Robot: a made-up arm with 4 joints. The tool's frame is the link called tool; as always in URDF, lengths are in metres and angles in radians. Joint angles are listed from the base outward.
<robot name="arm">
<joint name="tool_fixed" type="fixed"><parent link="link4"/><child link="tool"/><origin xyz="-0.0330 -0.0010 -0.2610" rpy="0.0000 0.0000 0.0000"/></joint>
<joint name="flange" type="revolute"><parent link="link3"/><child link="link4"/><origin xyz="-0.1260 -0.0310 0.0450" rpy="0.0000 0.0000 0.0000"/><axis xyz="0 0 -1"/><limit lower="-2.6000" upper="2.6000"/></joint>
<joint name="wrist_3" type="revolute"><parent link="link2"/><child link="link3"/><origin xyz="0.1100 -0.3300 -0.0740" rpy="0.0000 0.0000 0.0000"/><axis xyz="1 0 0"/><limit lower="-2.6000" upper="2.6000"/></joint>
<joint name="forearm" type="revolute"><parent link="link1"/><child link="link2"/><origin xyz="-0.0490 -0.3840 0.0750" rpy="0.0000 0.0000 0.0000"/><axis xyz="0 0 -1"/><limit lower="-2.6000" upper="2.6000"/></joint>
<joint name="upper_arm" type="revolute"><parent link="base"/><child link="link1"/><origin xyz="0.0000 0.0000 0.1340" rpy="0.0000 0.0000 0.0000"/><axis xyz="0 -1 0"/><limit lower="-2.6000" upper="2.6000"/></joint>
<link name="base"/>
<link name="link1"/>
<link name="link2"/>
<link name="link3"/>
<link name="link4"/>
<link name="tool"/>
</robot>
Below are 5 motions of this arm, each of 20 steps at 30 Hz.
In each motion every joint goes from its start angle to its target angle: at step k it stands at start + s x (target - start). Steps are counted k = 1, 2, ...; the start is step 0. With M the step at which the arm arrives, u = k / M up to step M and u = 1 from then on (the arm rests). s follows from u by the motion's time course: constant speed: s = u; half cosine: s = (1 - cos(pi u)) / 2; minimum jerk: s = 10 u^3 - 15 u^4 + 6 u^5.
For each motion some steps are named. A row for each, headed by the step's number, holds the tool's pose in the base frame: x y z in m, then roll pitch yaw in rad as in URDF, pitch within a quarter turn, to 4 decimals.
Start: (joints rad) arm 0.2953 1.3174 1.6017 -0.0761
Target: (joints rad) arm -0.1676 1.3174 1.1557 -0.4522
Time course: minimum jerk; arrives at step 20
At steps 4, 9, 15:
4: -0.1565 -0.3653 0.0566 1.8391 -0.1610 -1.3521
9: -0.1709 -0.3683 0.0448 1.5222 -0.2556 -1.3078
15: -0.2135 -0.3759 0.0398 1.0552 -0.3339 -1.1197

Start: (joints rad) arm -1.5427 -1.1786 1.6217 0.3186
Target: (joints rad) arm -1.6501 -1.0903 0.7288 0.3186
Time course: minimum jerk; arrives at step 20
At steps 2, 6, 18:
2: -0.0102 -0.4714 0.0963 -2.9996 0.3677 1.9018
6: -0.0405 -0.4740 0.0939 -3.1072 0.4181 1.9140
18: -0.1814 -0.5190 0.0407 2.5605 0.6761 1.9109

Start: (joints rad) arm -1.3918 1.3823 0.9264 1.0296
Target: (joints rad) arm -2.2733 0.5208 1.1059 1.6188
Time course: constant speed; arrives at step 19
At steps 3, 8, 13, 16, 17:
3: -0.1333 -0.4038 0.3344 -0.5700 -0.3319 -2.4855
8: -0.0769 -0.4389 0.3413 -0.8382 -0.4519 -2.5304
13: -0.0280 -0.4683 0.3279 -1.1135 -0.6259 -2.5612
16: -0.0049 -0.4827 0.3127 -1.2904 -0.7531 -2.5579
17: 0.0015 -0.4869 0.3067 -1.3537 -0.7986 -2.5504

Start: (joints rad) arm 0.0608 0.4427 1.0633 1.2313
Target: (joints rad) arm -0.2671 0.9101 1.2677 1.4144
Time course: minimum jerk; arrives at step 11
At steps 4, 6, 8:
4: -0.1460 -0.4848 0.0437 0.4867 1.0359 -1.5722
6: -0.1618 -0.4657 0.0747 0.2335 1.0848 -1.9778
8: -0.1693 -0.4494 0.1033 0.0225 1.0770 -2.3276

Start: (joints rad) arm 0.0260 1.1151 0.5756 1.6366
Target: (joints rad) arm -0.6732 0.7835 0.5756 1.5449
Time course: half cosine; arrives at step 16
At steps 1, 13, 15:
1: -0.2410 -0.4640 -0.0498 -0.0334 0.5921 -2.7553
13: -0.2781 -0.5163 0.1110 -0.4083 0.1015 -2.5060
15: -0.2764 -0.5202 0.1235 -0.4512 0.0716 -2.4836

